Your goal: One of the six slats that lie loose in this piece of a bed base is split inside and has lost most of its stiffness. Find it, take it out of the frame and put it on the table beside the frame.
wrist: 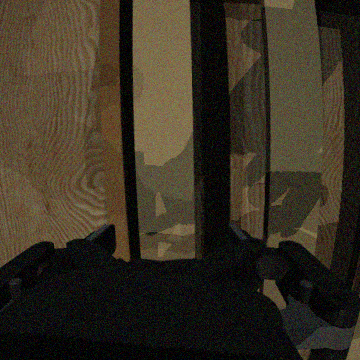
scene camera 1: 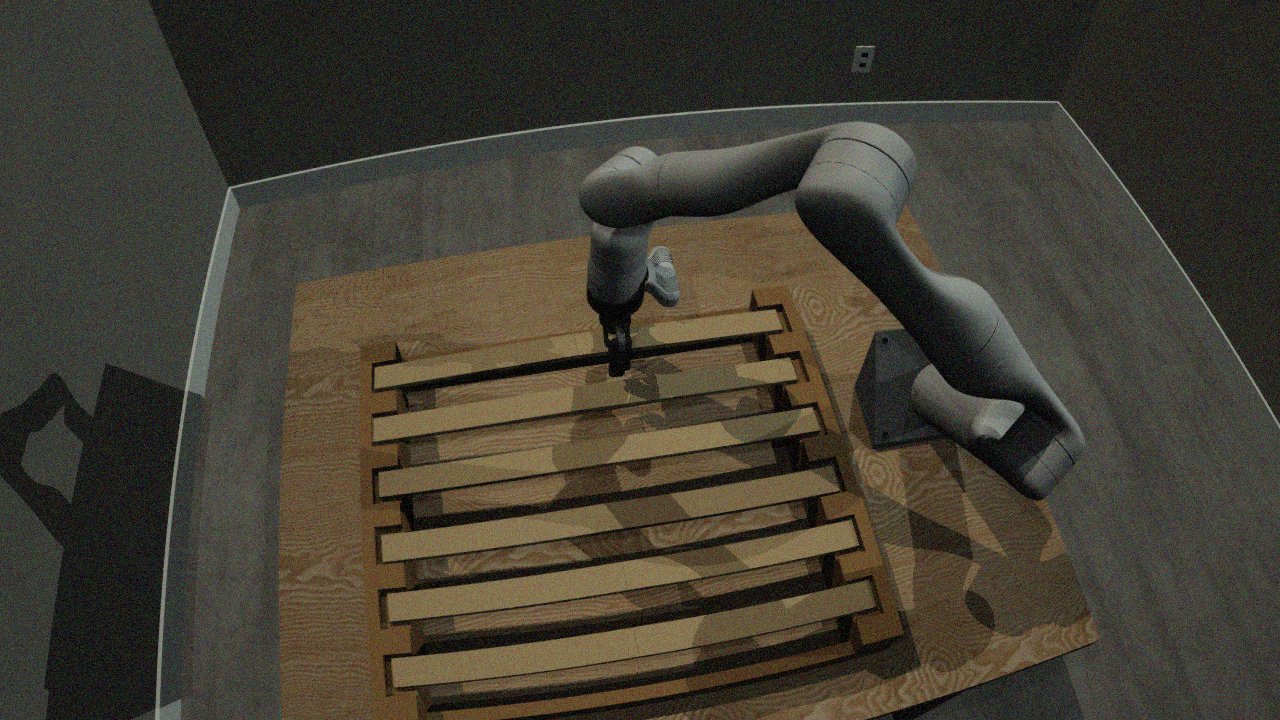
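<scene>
Six pale slats lie side by side in the brown wooden frame [scene camera 1: 387, 514] [wrist: 111, 130]. The farthest slat [scene camera 1: 483, 360] [wrist: 162, 90] lies straight, with its ends in the notches of the two side rails. The second slat [scene camera 1: 483, 410] [wrist: 294, 100] lies parallel to it, nearer the camera. The nearest slat [scene camera 1: 537, 651] also lies in its notches. My gripper [scene camera 1: 619, 356] [wrist: 169, 236] is open and empty at the middle of the farthest slat, its fingers spread to either side of that slat's width. The exact fingertip height over it is hard to tell in the dark. No split shows on the slats.
The wooden table [scene camera 1: 326, 358] [wrist: 45, 125] extends beyond the frame at the far side, left and right. The robot's base [scene camera 1: 886, 394] stands at the right of the frame. The arm arches over the far right part of the table, and its shadows fall across the slats.
</scene>
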